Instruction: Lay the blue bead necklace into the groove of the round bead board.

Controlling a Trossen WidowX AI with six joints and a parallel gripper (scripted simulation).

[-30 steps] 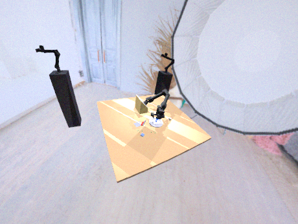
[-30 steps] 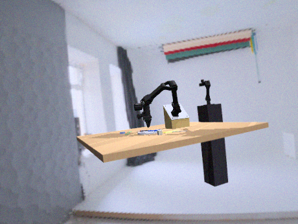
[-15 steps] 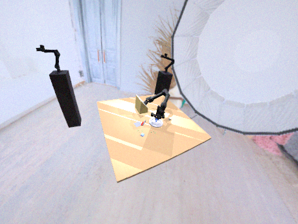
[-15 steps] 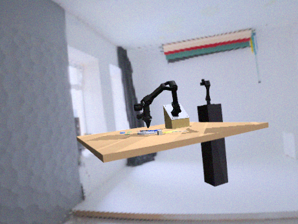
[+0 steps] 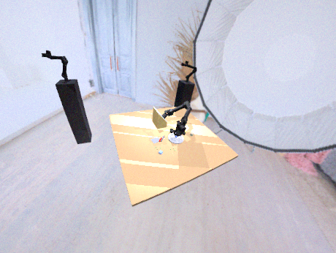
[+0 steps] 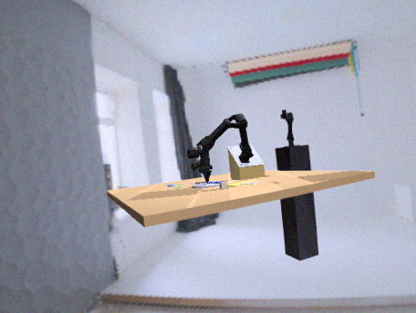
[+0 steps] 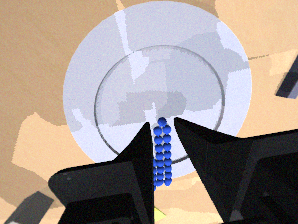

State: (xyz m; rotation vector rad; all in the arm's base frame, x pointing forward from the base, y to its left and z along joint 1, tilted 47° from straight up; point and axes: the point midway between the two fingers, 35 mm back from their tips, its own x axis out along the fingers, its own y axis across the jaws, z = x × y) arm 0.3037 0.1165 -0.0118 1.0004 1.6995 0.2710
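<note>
Right now the round bead board is 1 cm below my gripper tip. Round my gripper tip: yellow flat piece: 13 cm behind, 16 cm to the left, 2 cm below; red-and-grey object: 3 cm behind, 18 cm to the right, 2 cm below; white cylinder: 24 cm to the left, 1 cm below.
</note>
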